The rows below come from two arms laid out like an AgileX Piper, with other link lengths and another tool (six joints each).
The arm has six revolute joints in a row. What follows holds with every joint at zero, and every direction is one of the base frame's.
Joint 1 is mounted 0.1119 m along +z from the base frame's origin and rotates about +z.
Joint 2 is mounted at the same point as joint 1 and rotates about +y.
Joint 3 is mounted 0.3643 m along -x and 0.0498 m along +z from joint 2 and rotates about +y.
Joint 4 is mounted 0.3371 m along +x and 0.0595 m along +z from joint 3 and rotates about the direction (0.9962, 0, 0.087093).
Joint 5 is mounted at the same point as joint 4 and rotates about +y.
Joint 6 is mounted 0.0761 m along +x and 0.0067 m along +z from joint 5 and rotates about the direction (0.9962, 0, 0.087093).
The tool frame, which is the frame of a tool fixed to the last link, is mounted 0.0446 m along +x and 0.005 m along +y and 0.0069 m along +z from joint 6; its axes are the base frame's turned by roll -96.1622, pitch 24.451 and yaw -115.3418 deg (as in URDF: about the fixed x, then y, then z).
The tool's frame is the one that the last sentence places.
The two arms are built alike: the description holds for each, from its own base.
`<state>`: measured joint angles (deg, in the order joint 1, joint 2, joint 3, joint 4, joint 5, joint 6); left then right.
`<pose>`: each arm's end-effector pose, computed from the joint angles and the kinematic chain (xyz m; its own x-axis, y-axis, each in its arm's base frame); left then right.
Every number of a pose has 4 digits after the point.
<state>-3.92 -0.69 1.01 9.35 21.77 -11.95 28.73 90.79 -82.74 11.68 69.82 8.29</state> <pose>0.0897 0.0063 0.1825 -0.5107 -0.8339 -0.2090 -0.2650 0.3839 -0.8845 0.3696 0.2337 0.3755 -0.1504 -0.9834 0.1019 -0.9819 0.1366 -0.1309</pose>
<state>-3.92 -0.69 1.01 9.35 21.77 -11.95 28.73 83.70 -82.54 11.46 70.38 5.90</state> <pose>0.0897 0.0063 0.1825 -0.5107 -0.8339 -0.2090 -0.2650 0.3839 -0.8845 0.3370 0.2156 0.4253 -0.1189 -0.9918 0.0463 -0.9661 0.1048 -0.2360</pose>
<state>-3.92 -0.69 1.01 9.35 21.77 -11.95 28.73 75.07 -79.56 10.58 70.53 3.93</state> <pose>0.0897 0.0063 0.1825 -0.5107 -0.8339 -0.2090 -0.2650 0.3839 -0.8845 0.2920 0.1891 0.4606 -0.0932 -0.9956 0.0129 -0.9391 0.0836 -0.3333</pose>
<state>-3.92 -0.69 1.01 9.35 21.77 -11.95 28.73 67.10 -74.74 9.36 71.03 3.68</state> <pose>0.0897 0.0063 0.1825 -0.5107 -0.8339 -0.2090 -0.2650 0.3839 -0.8845 0.2487 0.1628 0.4712 -0.0926 -0.9957 0.0059 -0.9204 0.0833 -0.3819</pose>
